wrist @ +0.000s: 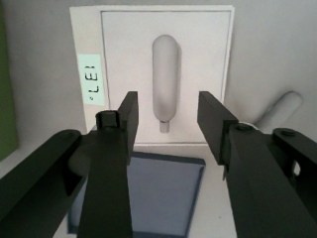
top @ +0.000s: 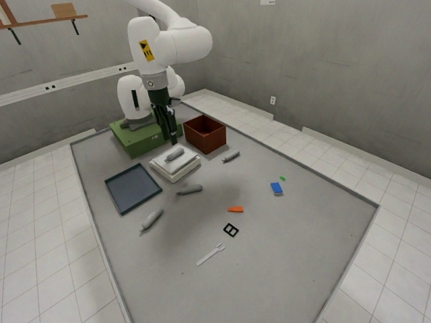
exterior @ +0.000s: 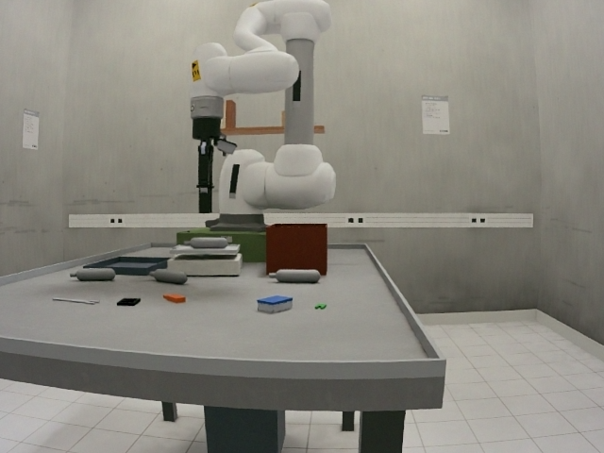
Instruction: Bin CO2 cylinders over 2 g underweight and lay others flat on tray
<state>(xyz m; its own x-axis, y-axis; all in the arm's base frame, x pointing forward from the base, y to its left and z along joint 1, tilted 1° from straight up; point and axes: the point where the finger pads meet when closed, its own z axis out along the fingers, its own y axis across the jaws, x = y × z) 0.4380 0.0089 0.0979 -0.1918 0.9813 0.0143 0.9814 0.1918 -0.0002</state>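
Right now the scale plate is 13 cm below my hand. The rest, counted from my hand: grey CO2 cylinder: 18 cm below, 17 cm ahead, 6 cm to the right; then white scale: 15 cm below, 1 cm behind; then red-brown scrap bin: 23 cm to the left, 15 cm below, 8 cm behind.
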